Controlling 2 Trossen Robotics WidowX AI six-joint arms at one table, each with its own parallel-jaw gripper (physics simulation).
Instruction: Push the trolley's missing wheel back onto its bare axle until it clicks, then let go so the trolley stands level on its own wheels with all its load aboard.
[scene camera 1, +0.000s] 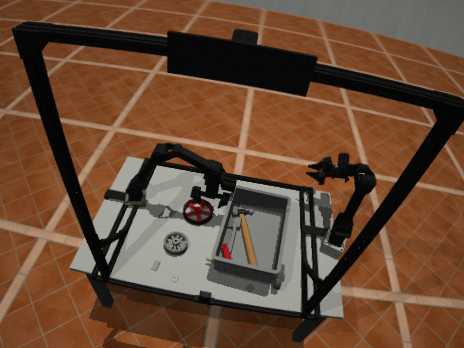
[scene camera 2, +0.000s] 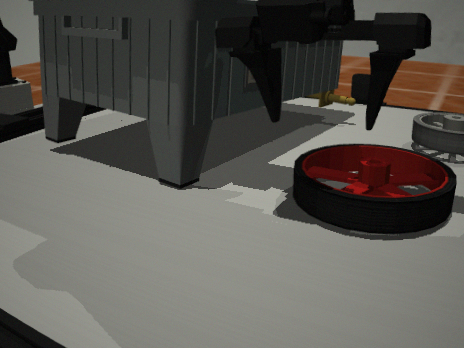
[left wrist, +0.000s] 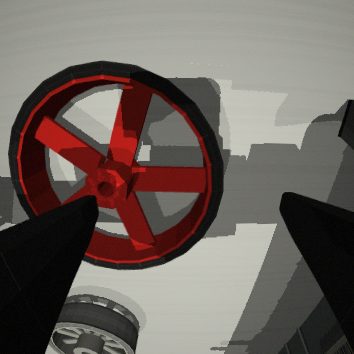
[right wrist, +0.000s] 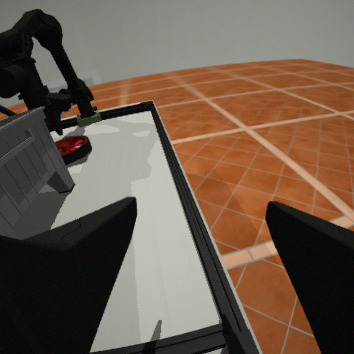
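Where they show: left gripper, fingertip midpoint: (scene camera 1: 209, 206) (scene camera 2: 320, 125) (left wrist: 190, 202) (right wrist: 56, 141); right gripper, fingertip midpoint: (scene camera 1: 307, 169) (right wrist: 201, 207); left arm's base, link origin: (scene camera 1: 135, 196) (right wrist: 87, 114); right arm's base, link origin: (scene camera 1: 335, 240).
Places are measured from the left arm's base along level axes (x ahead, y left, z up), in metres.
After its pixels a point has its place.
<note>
The grey trolley (scene camera 1: 247, 270) @(x 0.487, y -0.495, z 0.097 m) (scene camera 2: 185, 85) @(x 0.495, y -0.093, z 0.078 m) (right wrist: 42, 150) @(x 0.547, y -0.109, z 0.091 m) stands on the table with a bare brass axle (scene camera 1: 210, 260) @(x 0.351, y -0.392, z 0.012 m) (scene camera 2: 342, 99) @(x 0.354, y -0.384, z 0.011 m) at its near left corner in scene camera 1. A hammer (scene camera 1: 247, 235) @(x 0.525, y -0.305, z 0.066 m) and a red-handled tool (scene camera 1: 226, 251) @(x 0.420, y -0.377, z 0.057 m) lie inside. A red wheel with black tyre (scene camera 1: 198, 212) @(x 0.319, y -0.114, z 0.001 m) (scene camera 2: 375, 172) @(x 0.317, y -0.085, z 0.007 m) (left wrist: 112, 185) @(x 0.323, y -0.098, z 0.012 m) (right wrist: 75, 144) @(x 0.303, y -0.069, z -0.007 m) lies flat left of the trolley. My left gripper (scene camera 1: 211, 199) @(x 0.369, y -0.107, z 0.041 m) (scene camera 2: 321, 124) @(x 0.369, y -0.107, z 0.041 m) (left wrist: 190, 202) @(x 0.369, y -0.107, z 0.041 m) is open and empty, fingers pointing down above the table between wheel and trolley. My right gripper (scene camera 1: 311, 172) @(x 0.897, y 0.027, z 0.158 m) (right wrist: 201, 207) @(x 0.897, y 0.027, z 0.158 m) is open and empty, away from the trolley.
A grey spoked wheel (scene camera 1: 176, 242) @(x 0.205, y -0.294, z 0.017 m) (scene camera 2: 445, 137) @(x 0.225, y -0.234, z 0.002 m) (left wrist: 87, 342) @(x 0.210, y -0.270, z 0.010 m) lies left of the trolley. A grey wheel (scene camera 1: 279, 279) @(x 0.622, y -0.535, z 0.069 m) is at the trolley's near right corner. A small grey block (scene camera 1: 156, 265) @(x 0.114, y -0.384, z -0.025 m) lies near the front. A black frame (scene camera 1: 60, 150) @(x -0.094, y -0.442, z 0.697 m) rises around the table.
</note>
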